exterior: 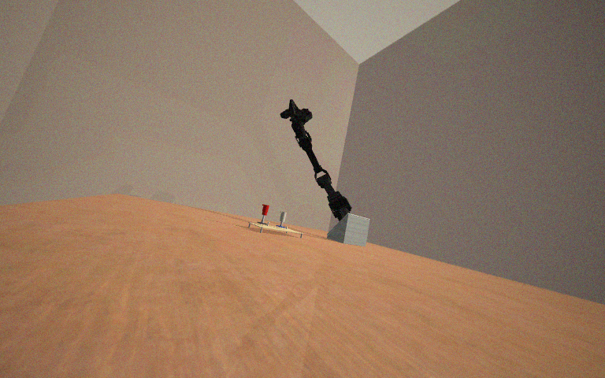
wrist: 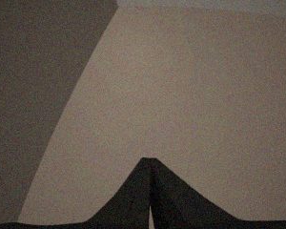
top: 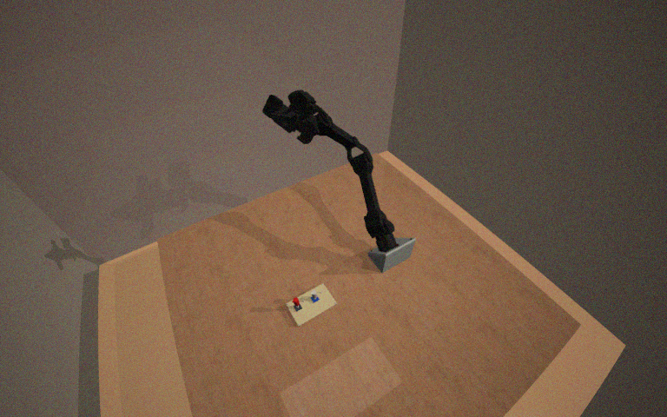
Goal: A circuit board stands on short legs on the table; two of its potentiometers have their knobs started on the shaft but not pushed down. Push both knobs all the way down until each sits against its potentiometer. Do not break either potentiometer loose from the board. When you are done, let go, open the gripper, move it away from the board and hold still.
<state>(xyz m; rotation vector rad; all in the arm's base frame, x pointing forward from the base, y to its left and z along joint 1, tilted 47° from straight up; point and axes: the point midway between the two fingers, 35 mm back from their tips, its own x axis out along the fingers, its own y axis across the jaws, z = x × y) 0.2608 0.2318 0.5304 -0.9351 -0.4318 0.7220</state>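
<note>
The grey knob lies 20 mm ahead of my gripper tip, 240 mm to the left of it and 570 mm below it. Also, from my gripper tip: red knob 90 mm ahead, 240 mm to the left, 560 mm below.
</note>
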